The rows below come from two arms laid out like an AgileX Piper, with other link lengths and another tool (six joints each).
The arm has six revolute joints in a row. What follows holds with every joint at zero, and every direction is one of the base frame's. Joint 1 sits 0.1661 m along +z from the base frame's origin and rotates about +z. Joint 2 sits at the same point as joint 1 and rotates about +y. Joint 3 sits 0.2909 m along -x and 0.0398 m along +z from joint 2 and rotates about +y. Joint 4 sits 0.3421 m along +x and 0.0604 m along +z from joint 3 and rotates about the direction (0.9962, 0, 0.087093). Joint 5 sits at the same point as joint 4 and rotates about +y. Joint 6 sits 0.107 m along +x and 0.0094 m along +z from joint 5 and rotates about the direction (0.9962, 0, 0.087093). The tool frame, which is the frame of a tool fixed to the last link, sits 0.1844 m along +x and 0.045 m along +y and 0.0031 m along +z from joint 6; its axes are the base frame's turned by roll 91.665, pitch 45.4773 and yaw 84.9 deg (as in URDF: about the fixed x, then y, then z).
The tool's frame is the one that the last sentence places.
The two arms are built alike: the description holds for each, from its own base.
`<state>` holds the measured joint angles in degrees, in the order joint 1, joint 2, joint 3, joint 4, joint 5, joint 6, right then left.
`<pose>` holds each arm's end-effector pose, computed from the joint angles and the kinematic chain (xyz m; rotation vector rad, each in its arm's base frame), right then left.
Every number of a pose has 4 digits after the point. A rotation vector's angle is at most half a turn.
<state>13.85 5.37 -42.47 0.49 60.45 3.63 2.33 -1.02 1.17 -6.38 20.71 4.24</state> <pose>0.2057 0.1001 0.3865 0.6704 1.9427 0.5946 0.3271 0.0464 0.1670 0.7790 1.8036 0.3761</pose>
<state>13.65 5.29 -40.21 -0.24 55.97 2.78 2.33 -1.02 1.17 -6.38 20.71 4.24</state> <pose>0.2199 0.0992 0.3869 0.6505 1.9003 0.5866 0.3271 0.0464 0.1670 0.7790 1.8036 0.3761</pose>
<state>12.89 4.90 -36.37 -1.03 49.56 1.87 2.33 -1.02 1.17 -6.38 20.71 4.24</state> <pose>0.2398 0.0972 0.3829 0.6338 1.8434 0.5743 0.3271 0.0464 0.1670 0.7790 1.8036 0.3761</pose>
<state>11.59 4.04 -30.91 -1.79 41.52 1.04 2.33 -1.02 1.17 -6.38 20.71 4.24</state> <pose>0.2630 0.0936 0.3729 0.6211 1.7760 0.5592 0.3271 0.0464 0.1670 0.7790 1.8036 0.3761</pose>
